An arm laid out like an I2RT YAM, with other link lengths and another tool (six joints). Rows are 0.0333 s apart.
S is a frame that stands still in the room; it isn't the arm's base.
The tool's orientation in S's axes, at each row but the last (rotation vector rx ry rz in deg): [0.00, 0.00, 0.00]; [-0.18, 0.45, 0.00]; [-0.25, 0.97, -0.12]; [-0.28, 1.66, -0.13]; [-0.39, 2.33, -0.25]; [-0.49, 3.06, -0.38]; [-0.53, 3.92, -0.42]
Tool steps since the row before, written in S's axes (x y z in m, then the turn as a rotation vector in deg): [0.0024, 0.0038, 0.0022, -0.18, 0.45, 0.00]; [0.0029, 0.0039, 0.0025, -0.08, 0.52, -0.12]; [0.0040, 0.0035, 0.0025, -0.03, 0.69, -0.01]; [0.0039, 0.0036, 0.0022, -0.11, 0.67, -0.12]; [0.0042, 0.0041, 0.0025, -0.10, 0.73, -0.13]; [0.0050, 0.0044, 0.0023, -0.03, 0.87, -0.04]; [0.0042, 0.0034, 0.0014, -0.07, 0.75, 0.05]
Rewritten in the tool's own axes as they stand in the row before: [0.0024, 0.0038, 0.0022, -0.18, 0.45, 0.00]; [0.0029, 0.0039, 0.0025, -0.08, 0.52, -0.12]; [0.0039, 0.0035, 0.0026, -0.03, 0.69, -0.01]; [0.0038, 0.0036, 0.0023, -0.11, 0.67, -0.12]; [0.0041, 0.0041, 0.0027, -0.10, 0.73, -0.13]; [0.0048, 0.0044, 0.0026, -0.03, 0.87, -0.03]; [0.0041, 0.0034, 0.0017, -0.08, 0.75, 0.05]
